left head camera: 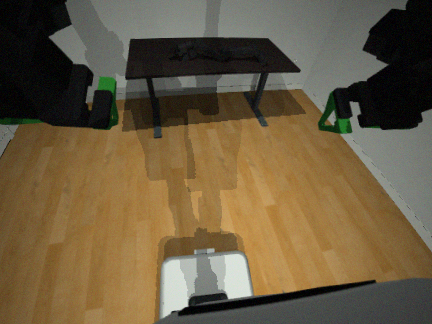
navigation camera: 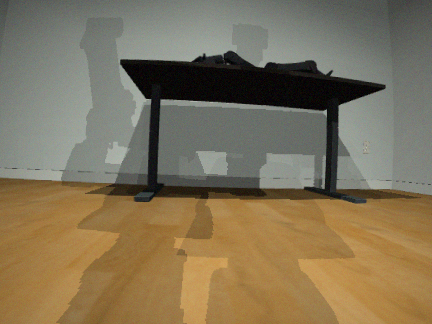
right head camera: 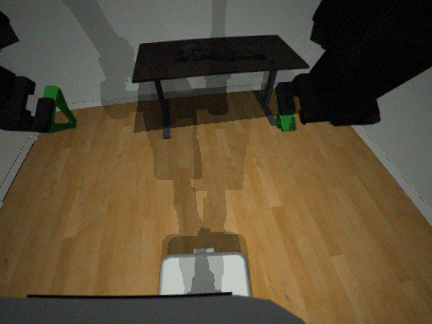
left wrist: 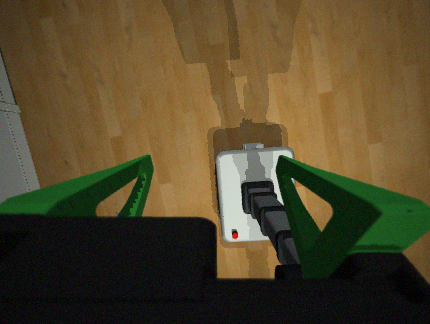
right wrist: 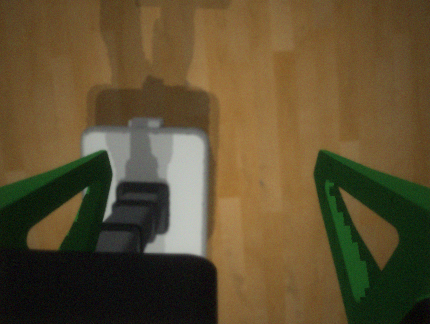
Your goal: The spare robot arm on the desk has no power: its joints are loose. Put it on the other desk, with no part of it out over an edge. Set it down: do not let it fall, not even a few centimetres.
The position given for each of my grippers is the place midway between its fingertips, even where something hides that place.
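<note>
My left gripper (left head camera: 86, 118), my right gripper (left head camera: 341, 125), a dark desk (left head camera: 148, 58). My left gripper (right head camera: 50, 123), my right gripper (right head camera: 303, 122), the dark desk (right head camera: 155, 61). The dark desk (navigation camera: 156, 79). My left gripper (left wrist: 214, 162). My right gripper (right wrist: 213, 161).
</note>
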